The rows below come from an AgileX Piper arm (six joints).
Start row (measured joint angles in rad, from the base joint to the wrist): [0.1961 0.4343 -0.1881 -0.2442 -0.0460 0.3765]
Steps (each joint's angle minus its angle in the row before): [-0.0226 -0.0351 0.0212 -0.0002 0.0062 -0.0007]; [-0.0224 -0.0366 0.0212 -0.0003 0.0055 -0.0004]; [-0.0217 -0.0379 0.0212 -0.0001 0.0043 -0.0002]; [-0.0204 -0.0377 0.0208 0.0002 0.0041 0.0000]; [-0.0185 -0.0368 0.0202 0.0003 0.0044 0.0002]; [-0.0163 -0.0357 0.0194 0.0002 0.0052 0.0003]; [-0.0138 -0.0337 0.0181 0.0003 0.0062 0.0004]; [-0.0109 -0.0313 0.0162 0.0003 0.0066 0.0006]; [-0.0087 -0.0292 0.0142 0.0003 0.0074 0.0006]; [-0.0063 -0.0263 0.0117 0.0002 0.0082 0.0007]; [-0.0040 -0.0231 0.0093 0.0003 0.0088 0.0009]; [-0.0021 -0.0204 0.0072 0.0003 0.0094 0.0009]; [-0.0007 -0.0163 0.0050 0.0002 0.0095 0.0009]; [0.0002 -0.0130 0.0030 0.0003 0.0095 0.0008]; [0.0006 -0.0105 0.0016 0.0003 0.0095 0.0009]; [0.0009 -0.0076 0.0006 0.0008 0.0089 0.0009]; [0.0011 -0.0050 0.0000 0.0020 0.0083 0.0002]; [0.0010 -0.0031 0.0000 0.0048 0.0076 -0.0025]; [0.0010 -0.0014 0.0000 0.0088 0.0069 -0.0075]
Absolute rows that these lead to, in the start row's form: [0.1735 0.3992 -0.1669 -0.2444 -0.0398 0.3758]; [0.1511 0.3626 -0.1457 -0.2447 -0.0343 0.3754]; [0.1294 0.3247 -0.1245 -0.2448 -0.0300 0.3752]; [0.1090 0.2870 -0.1037 -0.2446 -0.0259 0.3752]; [0.0905 0.2502 -0.0835 -0.2443 -0.0215 0.3754]; [0.0742 0.2145 -0.0641 -0.2441 -0.0163 0.3757]; [0.0604 0.1808 -0.0460 -0.2438 -0.0101 0.3761]; [0.0495 0.1495 -0.0298 -0.2435 -0.0035 0.3767]; [0.0408 0.1203 -0.0156 -0.2432 0.0039 0.3773]; [0.0345 0.0940 -0.0039 -0.2430 0.0121 0.3780]; [0.0305 0.0709 0.0054 -0.2427 0.0209 0.3789]; [0.0284 0.0505 0.0126 -0.2424 0.0303 0.3798]; [0.0277 0.0342 0.0176 -0.2422 0.0398 0.3807]; [0.0279 0.0212 0.0206 -0.2419 0.0493 0.3815]; [0.0285 0.0107 0.0222 -0.2416 0.0588 0.3824]; [0.0294 0.0031 0.0228 -0.2408 0.0677 0.3833]; [0.0305 -0.0019 0.0228 -0.2388 0.0760 0.3835]; [0.0315 -0.0050 0.0228 -0.2340 0.0836 0.3810]; [0.0325 -0.0064 0.0228 -0.2252 0.0905 0.3735]
